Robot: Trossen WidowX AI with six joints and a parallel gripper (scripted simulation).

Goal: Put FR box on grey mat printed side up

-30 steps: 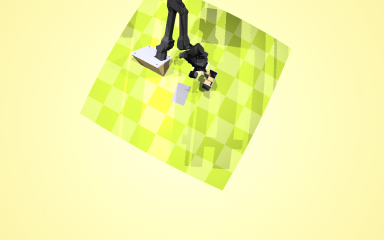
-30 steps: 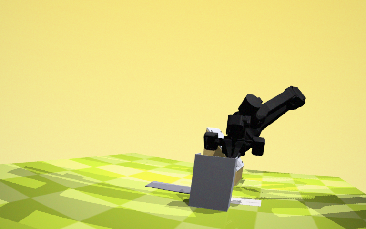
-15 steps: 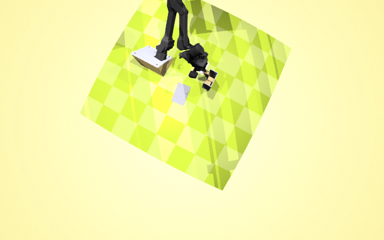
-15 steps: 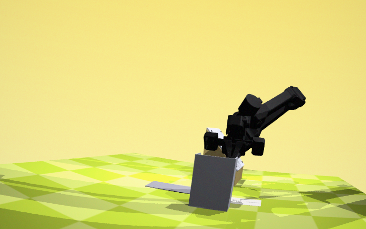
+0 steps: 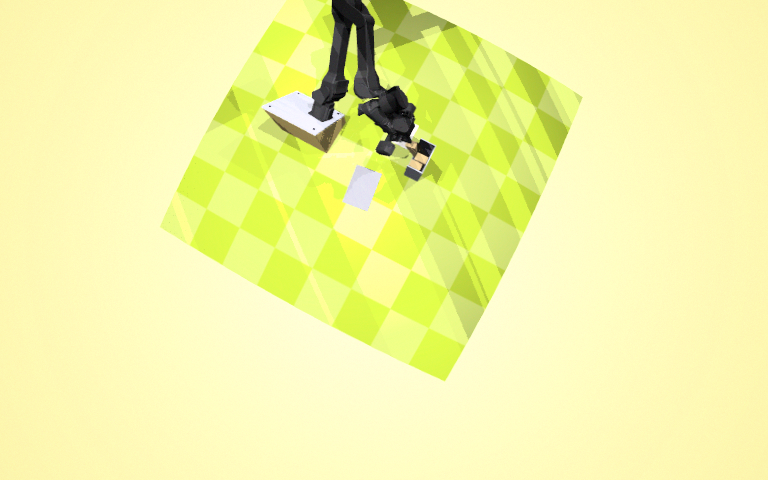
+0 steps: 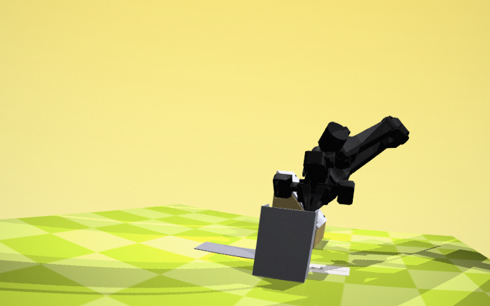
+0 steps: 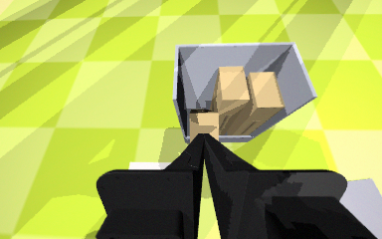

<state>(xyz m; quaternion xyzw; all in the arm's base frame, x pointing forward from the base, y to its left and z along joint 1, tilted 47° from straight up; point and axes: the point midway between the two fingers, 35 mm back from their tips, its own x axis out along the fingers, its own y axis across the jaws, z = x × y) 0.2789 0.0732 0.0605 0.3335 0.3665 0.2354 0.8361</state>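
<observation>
Right now my gripper tip is 120 mm above the thin white slab, 50 mm to the right of it and 50 mm past it. From my gripper tip the other things lie so: grey mat (210 mm to the right, 120 mm below, 60 mm behind).
</observation>
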